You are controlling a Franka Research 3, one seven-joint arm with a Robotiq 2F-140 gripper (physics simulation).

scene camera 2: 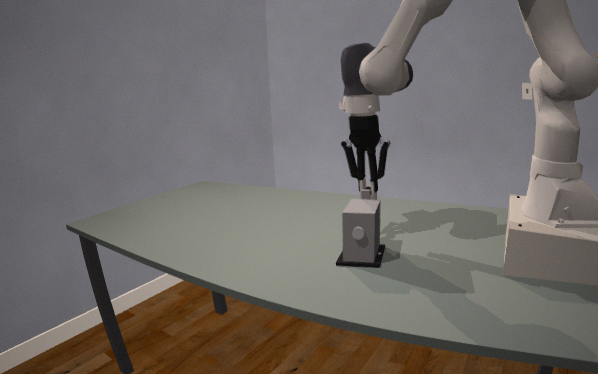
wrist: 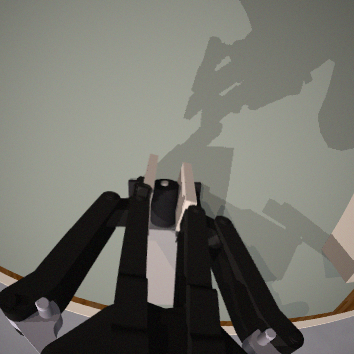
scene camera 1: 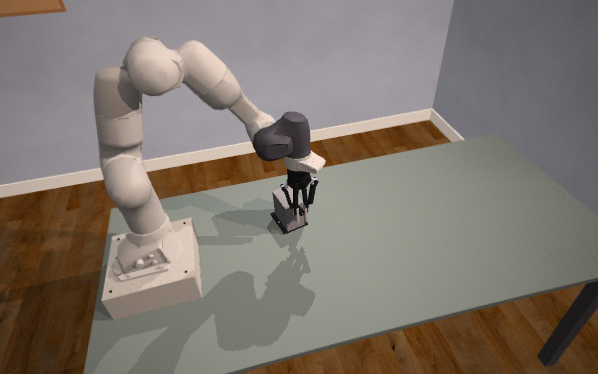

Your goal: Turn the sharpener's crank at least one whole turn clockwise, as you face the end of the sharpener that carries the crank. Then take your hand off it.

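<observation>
The sharpener (scene camera 1: 284, 210) (scene camera 2: 351, 246) (wrist: 161, 272) is an upright grey box on a black base plate, with a round knob (scene camera 2: 358, 233) on the end facing scene camera 2. The crank is on the opposite end; the top of its grey arm (scene camera 2: 366, 194) shows above the box, so the arm points up. Its black cylindrical handle (wrist: 164, 206) sticks out away from the box. My gripper (scene camera 1: 302, 215) (scene camera 2: 368, 188) (wrist: 166, 171) points down and is shut on the crank handle, one pale fingertip on each side. Most of the crank arm is hidden.
The sharpener stands on the green-grey table (scene camera 1: 410, 225) (scene camera 2: 225, 240). The robot's pale base block (scene camera 1: 155, 300) (scene camera 2: 550, 255) stands at one end of the table, with the arm reaching over to the sharpener. A wall rises behind the table.
</observation>
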